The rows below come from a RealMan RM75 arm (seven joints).
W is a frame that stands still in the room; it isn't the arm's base.
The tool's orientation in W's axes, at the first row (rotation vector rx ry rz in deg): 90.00 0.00 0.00
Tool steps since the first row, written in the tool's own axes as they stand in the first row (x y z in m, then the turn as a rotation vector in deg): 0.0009 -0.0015 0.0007 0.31 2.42 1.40; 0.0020 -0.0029 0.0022 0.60 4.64 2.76; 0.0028 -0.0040 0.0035 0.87 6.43 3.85; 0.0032 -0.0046 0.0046 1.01 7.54 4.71; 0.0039 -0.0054 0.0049 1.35 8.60 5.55
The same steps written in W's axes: 0.0009 -0.0007 -0.0015 0.31 -1.40 2.42; 0.0020 -0.0022 -0.0029 0.60 -2.76 4.64; 0.0028 -0.0035 -0.0040 0.87 -3.85 6.43; 0.0032 -0.0046 -0.0046 1.01 -4.71 7.54; 0.0039 -0.0049 -0.0054 1.35 -5.55 8.60
